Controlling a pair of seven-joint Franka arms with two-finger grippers.
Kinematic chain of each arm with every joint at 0, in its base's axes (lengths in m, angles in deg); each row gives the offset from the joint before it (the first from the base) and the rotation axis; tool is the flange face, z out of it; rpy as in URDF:
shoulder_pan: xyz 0 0 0.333 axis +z
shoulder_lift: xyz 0 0 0 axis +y
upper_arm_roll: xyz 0 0 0.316 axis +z
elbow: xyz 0.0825 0 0 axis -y
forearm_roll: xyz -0.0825 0 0.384 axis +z
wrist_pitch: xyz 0 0 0 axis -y
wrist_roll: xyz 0.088 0 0 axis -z
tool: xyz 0 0 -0.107 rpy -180 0 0
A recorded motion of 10 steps. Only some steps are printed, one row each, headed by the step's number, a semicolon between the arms.
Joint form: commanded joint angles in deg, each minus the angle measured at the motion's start. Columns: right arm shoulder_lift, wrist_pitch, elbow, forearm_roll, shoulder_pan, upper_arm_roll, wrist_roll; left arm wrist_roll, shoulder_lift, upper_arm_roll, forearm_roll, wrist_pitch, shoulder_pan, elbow.
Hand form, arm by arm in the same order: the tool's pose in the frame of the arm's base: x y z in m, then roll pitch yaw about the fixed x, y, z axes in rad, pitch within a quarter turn. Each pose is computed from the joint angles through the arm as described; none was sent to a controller.
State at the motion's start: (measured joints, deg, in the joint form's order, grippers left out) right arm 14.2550 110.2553 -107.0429 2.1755 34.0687 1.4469 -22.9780; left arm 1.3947 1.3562 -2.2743 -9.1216 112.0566 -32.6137 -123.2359
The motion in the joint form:
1: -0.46 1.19 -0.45 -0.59 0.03 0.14 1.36; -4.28 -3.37 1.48 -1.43 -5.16 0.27 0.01
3: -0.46 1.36 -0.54 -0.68 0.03 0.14 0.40; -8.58 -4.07 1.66 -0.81 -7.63 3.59 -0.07
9: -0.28 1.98 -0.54 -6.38 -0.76 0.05 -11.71; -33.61 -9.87 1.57 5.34 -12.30 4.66 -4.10
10: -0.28 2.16 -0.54 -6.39 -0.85 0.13 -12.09; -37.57 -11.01 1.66 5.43 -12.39 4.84 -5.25
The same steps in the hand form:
1: 0.4825 0.3480 0.3709 -3.0493 0.1484 0.9944; 0.4126 -0.2862 0.3989 2.9927 0.2620 -0.4718
3: 0.4826 0.3478 0.3704 -3.0487 0.1461 1.0118; 0.4235 -0.2572 0.4019 3.0244 0.3025 -0.3425
9: 0.4928 0.3359 0.3694 -3.0946 0.1664 1.2499; 0.4002 -0.2256 0.4152 -3.0078 0.3115 0.1057
10: 0.4932 0.3360 0.3696 -3.0952 0.1634 1.2564; 0.3954 -0.2204 0.4156 -2.9840 0.3021 0.1820

